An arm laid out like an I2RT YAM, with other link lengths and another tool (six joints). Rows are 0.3 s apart.
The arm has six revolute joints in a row. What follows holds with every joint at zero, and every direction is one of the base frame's.
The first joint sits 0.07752 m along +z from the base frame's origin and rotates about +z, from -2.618 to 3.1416 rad.
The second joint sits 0.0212 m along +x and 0.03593 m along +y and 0.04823 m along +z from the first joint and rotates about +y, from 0 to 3.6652 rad.
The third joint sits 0.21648 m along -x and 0.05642 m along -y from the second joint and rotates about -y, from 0 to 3.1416 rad.
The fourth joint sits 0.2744 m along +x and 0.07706 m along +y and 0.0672 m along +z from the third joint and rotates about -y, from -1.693 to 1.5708 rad.
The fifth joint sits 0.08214 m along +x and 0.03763 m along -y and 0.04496 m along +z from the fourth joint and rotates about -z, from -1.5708 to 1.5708 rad.
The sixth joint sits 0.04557 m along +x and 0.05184 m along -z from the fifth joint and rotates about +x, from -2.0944 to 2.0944 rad.
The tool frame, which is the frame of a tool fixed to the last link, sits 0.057 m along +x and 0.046 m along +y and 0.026 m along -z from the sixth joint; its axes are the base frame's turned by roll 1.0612, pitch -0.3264 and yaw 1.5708 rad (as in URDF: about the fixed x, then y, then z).
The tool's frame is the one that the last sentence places.
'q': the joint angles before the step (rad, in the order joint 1, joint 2, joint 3, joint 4, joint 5, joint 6). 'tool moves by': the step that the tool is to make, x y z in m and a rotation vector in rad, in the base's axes. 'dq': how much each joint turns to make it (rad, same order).
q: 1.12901, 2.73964, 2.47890, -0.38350, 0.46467, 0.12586
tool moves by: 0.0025, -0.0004, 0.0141, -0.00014, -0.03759, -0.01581
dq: 0.00296, -0.02165, 0.00267, 0.00016, 0.03527, -0.01851
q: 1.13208, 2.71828, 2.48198, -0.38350, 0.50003, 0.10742
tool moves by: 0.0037, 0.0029, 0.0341, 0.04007, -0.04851, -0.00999
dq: 0.00154, -0.03204, 0.03410, -0.00025, 0.02451, -0.01841
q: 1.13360, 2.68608, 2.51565, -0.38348, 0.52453, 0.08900
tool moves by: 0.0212, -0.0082, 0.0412, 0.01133, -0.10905, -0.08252
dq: -0.01519, -0.03175, 0.04861, 0.00865, 0.10444, -0.05823
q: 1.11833, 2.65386, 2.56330, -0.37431, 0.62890, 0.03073
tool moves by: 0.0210, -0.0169, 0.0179, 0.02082, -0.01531, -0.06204
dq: -0.03688, -0.06628, -0.06025, 0.01403, 0.02445, 0.00909
